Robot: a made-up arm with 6 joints. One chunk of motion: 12 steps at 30 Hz.
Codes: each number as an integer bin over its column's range. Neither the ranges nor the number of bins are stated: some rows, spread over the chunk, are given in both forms.
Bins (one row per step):
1: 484 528 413 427 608 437
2: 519 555 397 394 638 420
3: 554 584 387 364 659 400
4: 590 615 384 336 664 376
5: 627 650 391 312 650 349
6: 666 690 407 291 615 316
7: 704 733 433 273 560 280
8: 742 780 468 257 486 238
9: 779 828 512 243 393 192
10: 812 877 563 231 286 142
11: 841 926 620 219 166 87
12: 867 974 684 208 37 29
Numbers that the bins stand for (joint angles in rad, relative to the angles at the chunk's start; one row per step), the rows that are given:
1: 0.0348 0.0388 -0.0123 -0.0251 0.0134 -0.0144
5: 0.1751 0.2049 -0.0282 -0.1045 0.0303 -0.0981
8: 0.2879 0.3819 0.0273 -0.1425 -0.0354 -0.2037
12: 0.4105 0.6460 0.1830 -0.1763 -0.2152 -0.4024
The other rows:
2: 0.0691 0.0756 -0.0239 -0.0479 0.0255 -0.0306
3: 0.1035 0.1150 -0.0311 -0.0686 0.0339 -0.0496
4: 0.1388 0.1572 -0.0332 -0.0879 0.0359 -0.0724
6: 0.2133 0.2593 -0.0167 -0.1190 0.0162 -0.1295
7: 0.2506 0.3179 0.0021 -0.1314 -0.0058 -0.1637
9: 0.3242 0.4472 0.0590 -0.1522 -0.0726 -0.2474
10: 0.3566 0.5139 0.0958 -0.1605 -0.1155 -0.2950
11: 0.3850 0.5806 0.1368 -0.1687 -0.1635 -0.3473

